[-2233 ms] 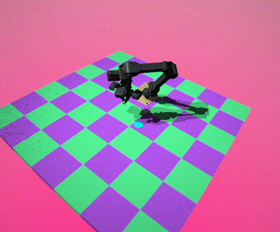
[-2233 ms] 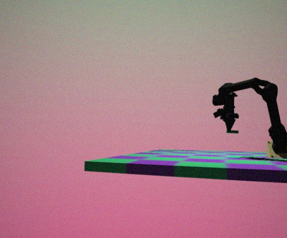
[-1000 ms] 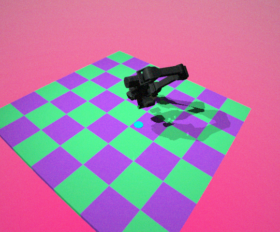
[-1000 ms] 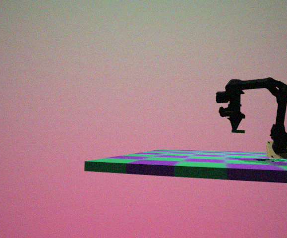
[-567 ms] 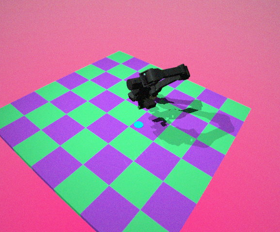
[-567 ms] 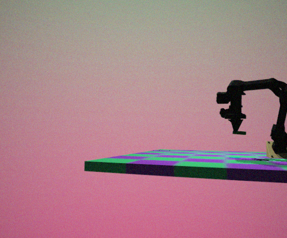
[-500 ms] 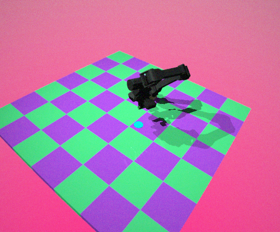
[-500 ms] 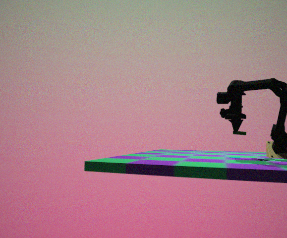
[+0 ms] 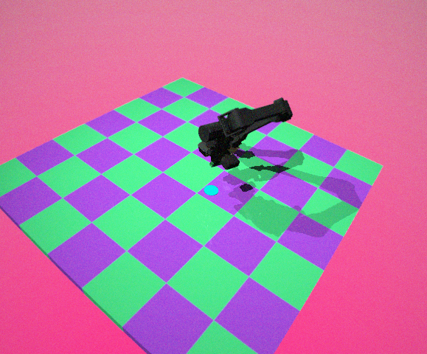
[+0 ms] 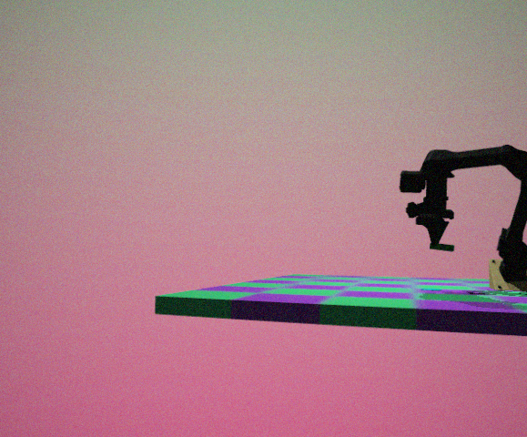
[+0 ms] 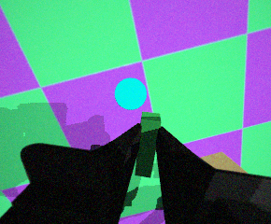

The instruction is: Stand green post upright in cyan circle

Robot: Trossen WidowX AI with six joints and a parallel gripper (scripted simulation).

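The cyan circle is 1 cm ahead of my gripper tip, 1 cm to the left of it and 13 cm below it. Round my gripper tip: green post (2 cm behind, 1 cm to the left).
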